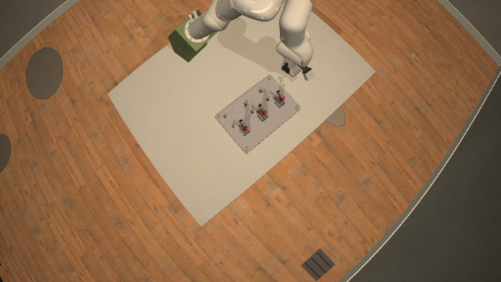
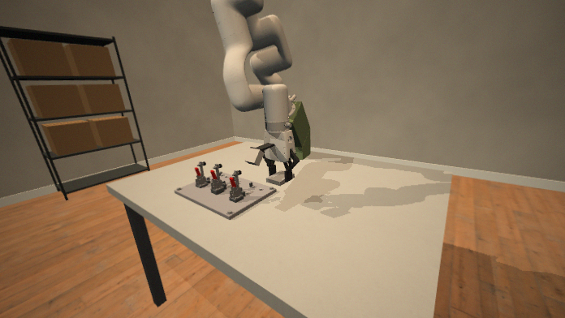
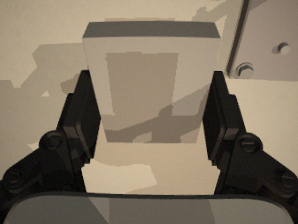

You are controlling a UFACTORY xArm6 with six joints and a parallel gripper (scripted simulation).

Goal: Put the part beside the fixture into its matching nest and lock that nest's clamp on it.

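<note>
My hand is 1 cm above the grey part. From my hand the other things lie so: grey fixture plate: 24 cm to the right, 11 cm below, 11 cm ahead.
</note>
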